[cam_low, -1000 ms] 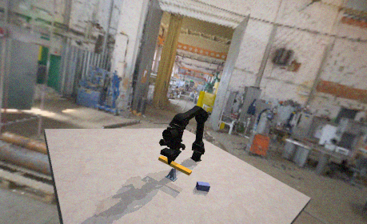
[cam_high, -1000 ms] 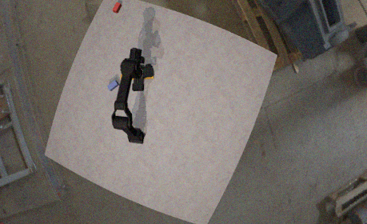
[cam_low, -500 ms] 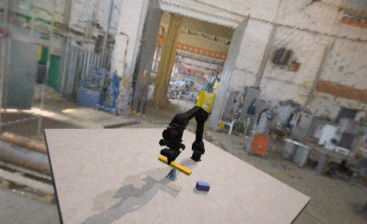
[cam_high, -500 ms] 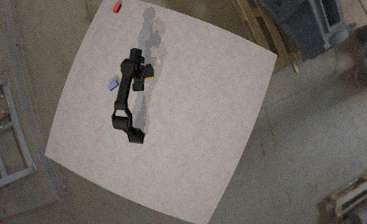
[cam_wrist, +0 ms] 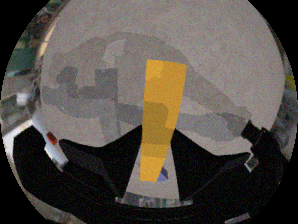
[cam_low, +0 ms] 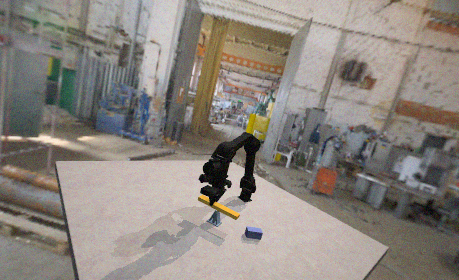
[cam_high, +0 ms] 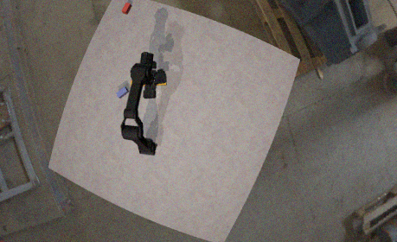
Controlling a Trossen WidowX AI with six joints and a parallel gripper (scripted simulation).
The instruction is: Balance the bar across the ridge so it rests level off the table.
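My gripper tip is 1 cm past the yellow bar and 3 cm to the right of it. From my gripper tip the other things lie so: red block: 40 cm ahead, 40 cm to the left, 6 cm below; then blue block: 11 cm behind, 17 cm to the left, 6 cm below.
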